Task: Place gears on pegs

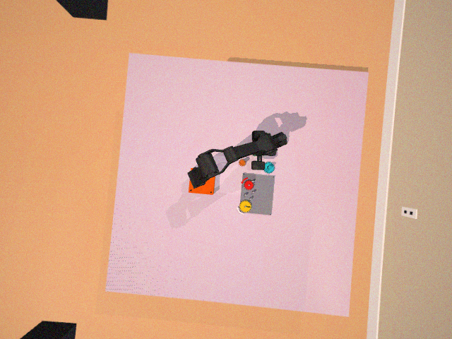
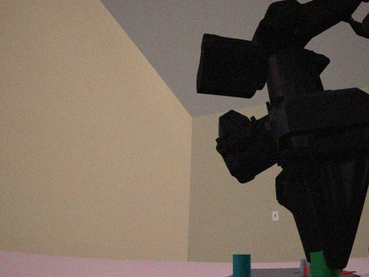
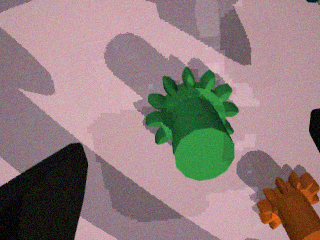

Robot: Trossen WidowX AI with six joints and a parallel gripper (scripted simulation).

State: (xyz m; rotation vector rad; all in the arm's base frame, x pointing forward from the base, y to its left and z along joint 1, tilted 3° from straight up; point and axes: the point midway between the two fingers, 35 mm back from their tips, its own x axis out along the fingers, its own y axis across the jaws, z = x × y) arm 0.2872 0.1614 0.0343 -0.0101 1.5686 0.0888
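Now: gripper tip 1 cm above the green gear. Round my gripper tip: red gear: 2 cm behind, 18 cm to the right, 1 cm below; then orange gear: 6 cm behind, 6 cm to the right, 1 cm below; then teal gear: 8 cm ahead, 7 cm to the right, 1 cm below.
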